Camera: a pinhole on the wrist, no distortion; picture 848 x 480 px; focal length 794.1 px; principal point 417.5 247.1 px. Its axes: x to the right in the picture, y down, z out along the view. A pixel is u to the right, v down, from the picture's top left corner.
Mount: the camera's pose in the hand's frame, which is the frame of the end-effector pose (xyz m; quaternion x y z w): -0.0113 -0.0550 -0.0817 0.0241 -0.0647 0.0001 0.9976
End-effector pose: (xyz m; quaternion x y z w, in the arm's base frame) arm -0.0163 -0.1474 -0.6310 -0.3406 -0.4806 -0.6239 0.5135
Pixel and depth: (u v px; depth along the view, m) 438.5 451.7 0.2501
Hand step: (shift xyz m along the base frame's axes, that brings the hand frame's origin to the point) -0.0053 0.1731 0.0171
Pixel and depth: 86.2 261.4 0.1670
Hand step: -0.0385 0.1037 -0.0857
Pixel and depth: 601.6 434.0 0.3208
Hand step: -0.0175 0.2301 0.0966
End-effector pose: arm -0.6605 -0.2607 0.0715 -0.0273 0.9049 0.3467 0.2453
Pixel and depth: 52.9 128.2 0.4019
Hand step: 0.3685 0.0544 -0.1535
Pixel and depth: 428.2 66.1 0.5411
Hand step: 0.3003 0.1242 -0.3786
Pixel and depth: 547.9 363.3 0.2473
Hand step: 0.0818 0.0853 -0.1263
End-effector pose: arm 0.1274 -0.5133 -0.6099 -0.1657 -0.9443 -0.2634 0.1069
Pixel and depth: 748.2 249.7 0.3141
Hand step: -0.1257 0.0952 -0.2161
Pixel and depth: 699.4 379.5 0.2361
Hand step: -0.0670 0.0764 -0.1389
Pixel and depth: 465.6 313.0 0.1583
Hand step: -0.0066 -0.0046 -0.0938
